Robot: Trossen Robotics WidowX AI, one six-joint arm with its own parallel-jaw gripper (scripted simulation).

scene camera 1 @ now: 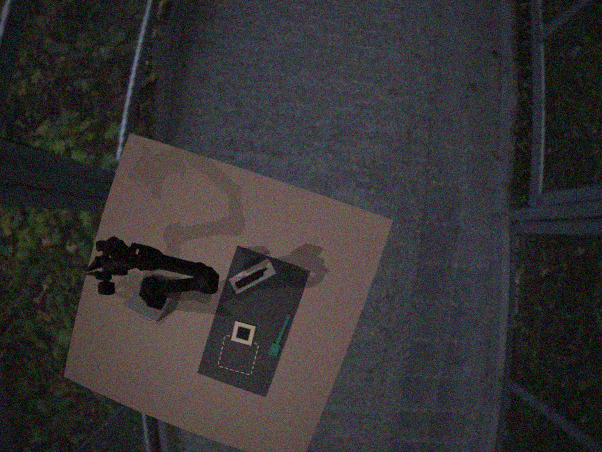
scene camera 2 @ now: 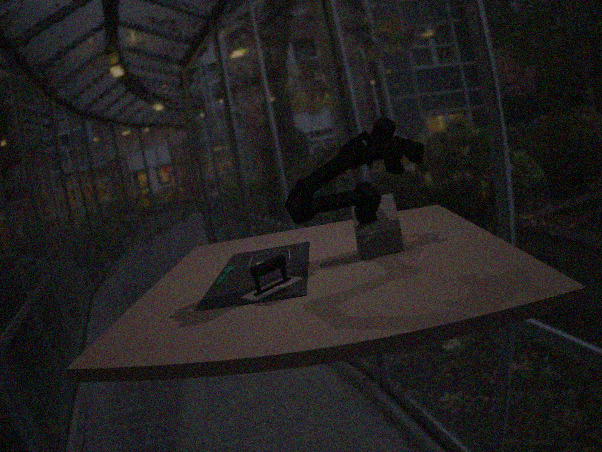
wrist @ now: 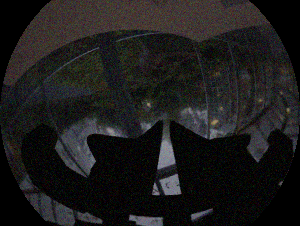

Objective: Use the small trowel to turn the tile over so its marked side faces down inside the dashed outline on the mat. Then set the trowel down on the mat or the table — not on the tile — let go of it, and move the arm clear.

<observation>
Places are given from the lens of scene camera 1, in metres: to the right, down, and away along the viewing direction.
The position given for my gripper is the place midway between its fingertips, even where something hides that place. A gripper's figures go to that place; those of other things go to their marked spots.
my gripper [scene camera 1: 86, 272]: -0.76, 0.17, 0.94
dark stand [scene camera 1: 249, 277]: -0.21, 0.21, 1.20
</observation>
